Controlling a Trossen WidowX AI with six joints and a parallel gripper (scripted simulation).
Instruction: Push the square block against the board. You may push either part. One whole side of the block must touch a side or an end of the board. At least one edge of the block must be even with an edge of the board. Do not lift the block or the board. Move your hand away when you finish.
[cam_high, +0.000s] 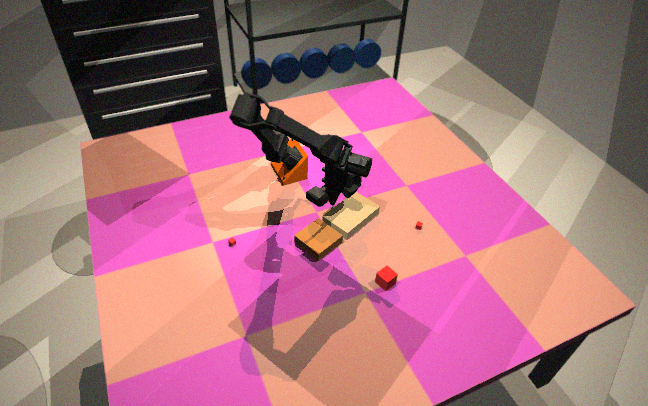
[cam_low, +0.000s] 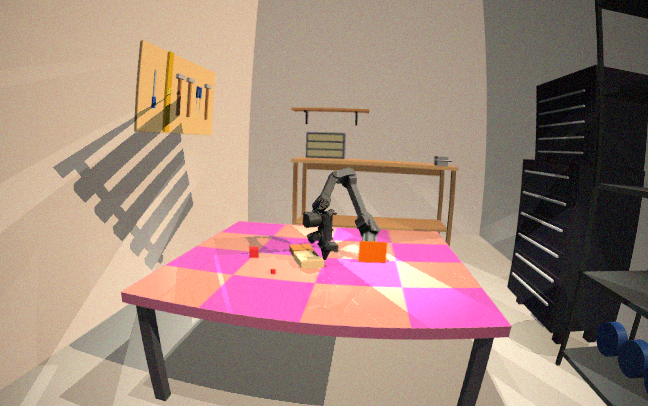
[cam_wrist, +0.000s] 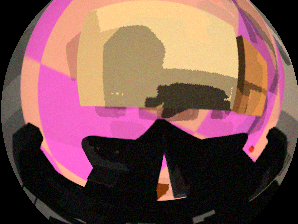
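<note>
Right now my gripper tip is 7 cm short of the board, 3 cm to the right of it and 1 cm below it. Also, from my gripper tip: square block (12 cm ahead, 10 cm to the right, 1 cm above); then red cube (32 cm ahead, 1 cm above).
</note>
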